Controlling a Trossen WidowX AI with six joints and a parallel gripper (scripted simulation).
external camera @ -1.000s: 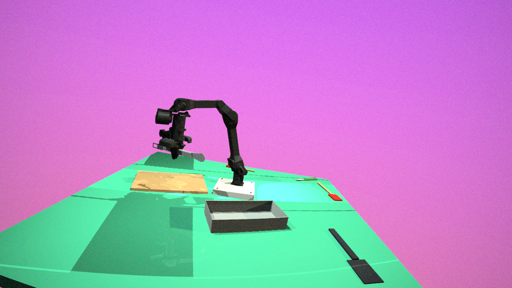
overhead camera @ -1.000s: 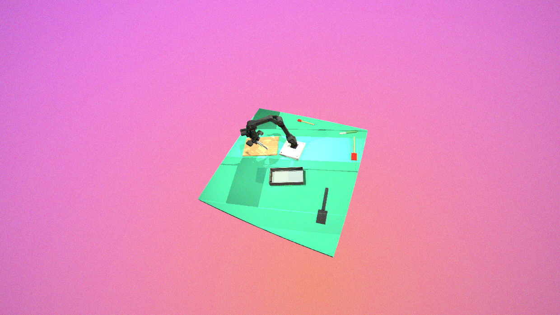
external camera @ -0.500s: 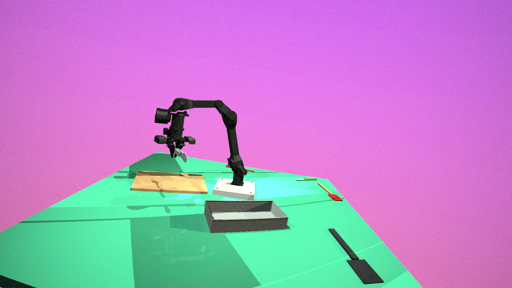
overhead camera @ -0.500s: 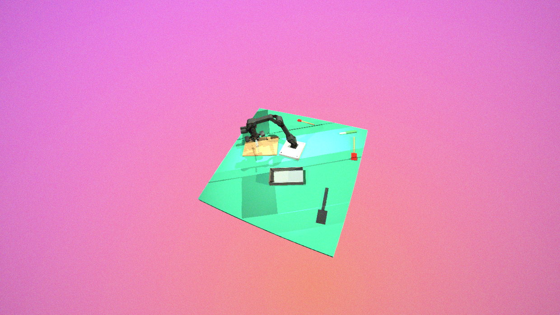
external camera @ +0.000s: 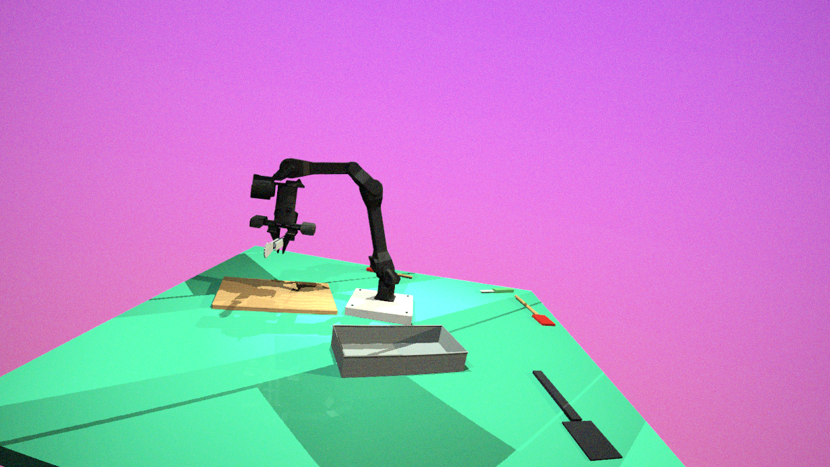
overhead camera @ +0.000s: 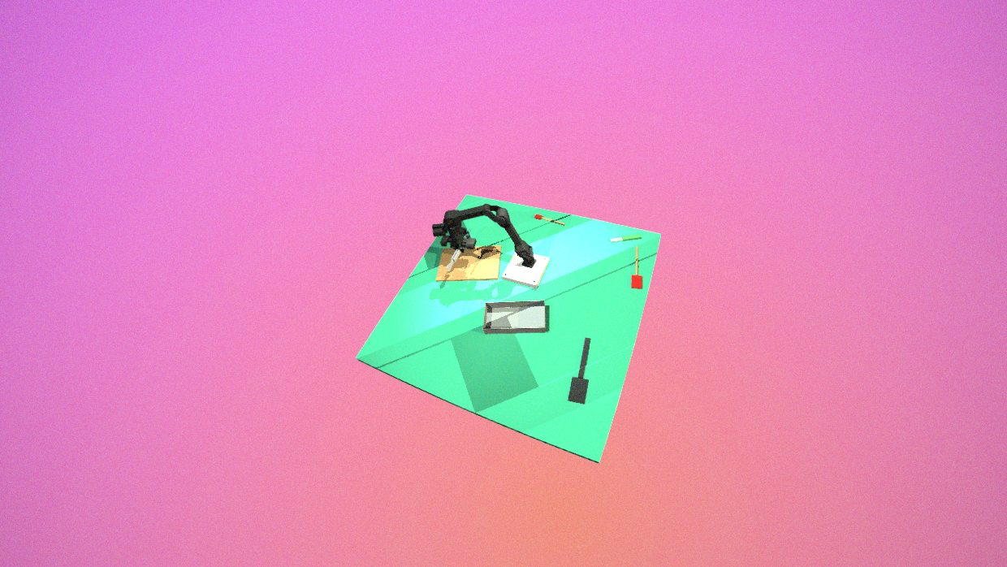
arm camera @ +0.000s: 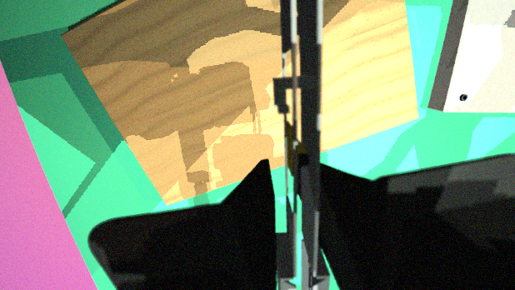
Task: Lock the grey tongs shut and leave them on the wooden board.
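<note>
My gripper tip is now 40 mm past the wooden board, 20 mm to the left of it and 150 mm above it. Also, from my gripper tip: black spatula: 300 mm ahead, 810 mm to the left, 150 mm below; red-tipped stick: 530 mm behind, 240 mm to the left, 150 mm below; grey roasting tin: 180 mm ahead, 400 mm to the left, 130 mm below.
</note>
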